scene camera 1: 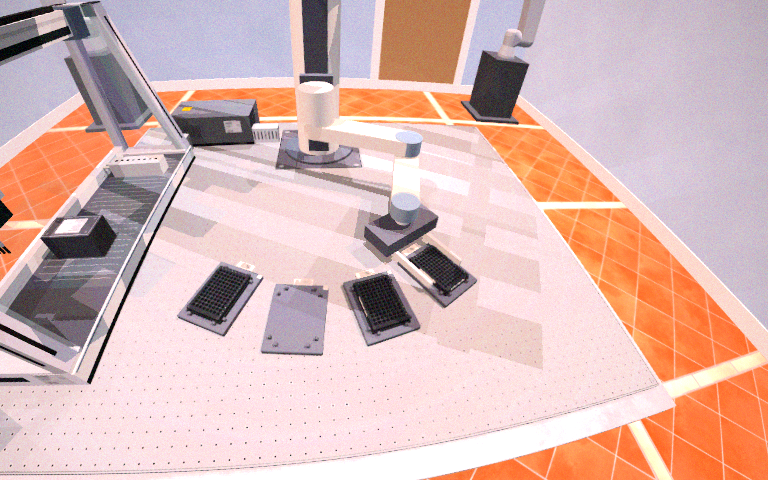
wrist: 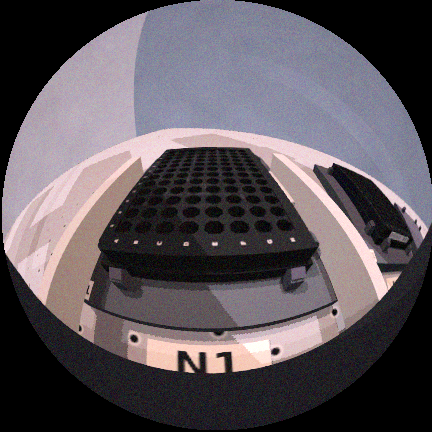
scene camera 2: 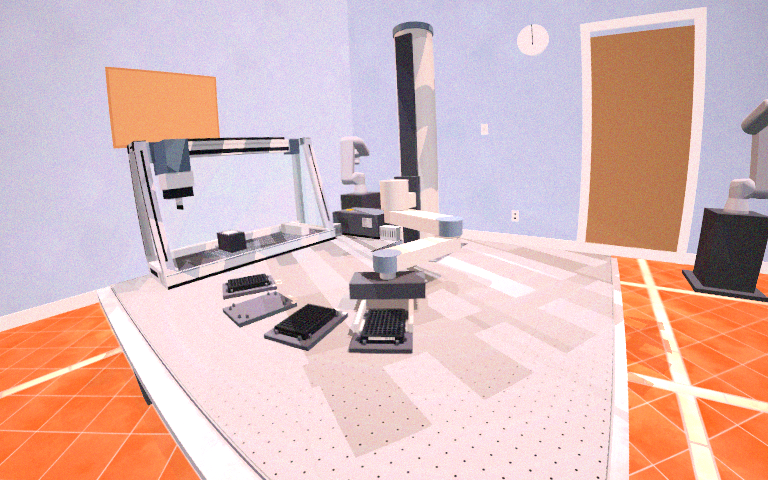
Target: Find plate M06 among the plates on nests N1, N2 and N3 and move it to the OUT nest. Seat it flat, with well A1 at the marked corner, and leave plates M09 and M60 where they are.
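Where they show: gripper, fingertip midpoint: (scene camera 1: 446, 273) (wrist: 205, 162) (scene camera 2: 383, 328); arm's base, origin of the base link: (scene camera 1: 319, 150).
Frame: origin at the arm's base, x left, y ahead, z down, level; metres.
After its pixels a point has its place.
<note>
A black well plate (scene camera 1: 438, 266) {x 0.283, y 0.627, z -0.037 m} (scene camera 2: 385, 321) {x 0.286, y 0.628, z -0.039 m} (wrist: 210, 200) {x 0.267, y 0.607, z -0.035 m} lies flat on the grey nest (scene camera 1: 447, 298) {x 0.284, y 0.712, z -0.025 m} (scene camera 2: 380, 348) {x 0.326, y 0.698, z -0.024 m} (wrist: 200, 302) {x 0.247, y 0.567, z -0.025 m} labelled N1 (wrist: 207, 356). My gripper (scene camera 1: 446, 275) {x 0.297, y 0.649, z -0.036 m} (scene camera 2: 384, 327) {x 0.297, y 0.649, z -0.036 m} (wrist: 205, 162) {x 0.297, y 0.649, z -0.036 m} is shut on this plate, one long pale finger along each side. Its number cannot be read. The nest's corner tag (wrist: 88, 290) {x 0.287, y 0.538, z -0.025 m} is mostly hidden by the left finger in the wrist view. A second black plate (scene camera 1: 380, 302) {x 0.127, y 0.714, z -0.036 m} (scene camera 2: 308, 319) {x 0.138, y 0.713, z -0.038 m} (wrist: 370, 200) {x 0.151, y 0.682, z -0.038 m} sits on the neighbouring nest, and a third (scene camera 1: 220, 291) {x -0.219, y 0.663, z -0.039 m} (scene camera 2: 247, 281) {x -0.212, y 0.667, z -0.039 m} on the far nest. The nest between them (scene camera 1: 294, 319) {x -0.057, y 0.734, z -0.025 m} (scene camera 2: 259, 307) {x -0.039, y 0.732, z -0.025 m} bears no plate.
A framed gantry machine with a black box (scene camera 1: 79, 236) {x -0.538, y 0.564, z -0.130 m} (scene camera 2: 231, 240) {x -0.515, y 0.557, z -0.110 m} on its deck stands at the left. A dark grey controller box (scene camera 1: 215, 121) {x -0.374, y -0.035, z -0.111 m} (scene camera 2: 357, 222) {x -0.376, y -0.035, z -0.084 m} stands near the arm's column (scene camera 2: 424, 113) {x 0.060, y 0.045, z -0.543 m}. Small pegs stand on the nests.
</note>
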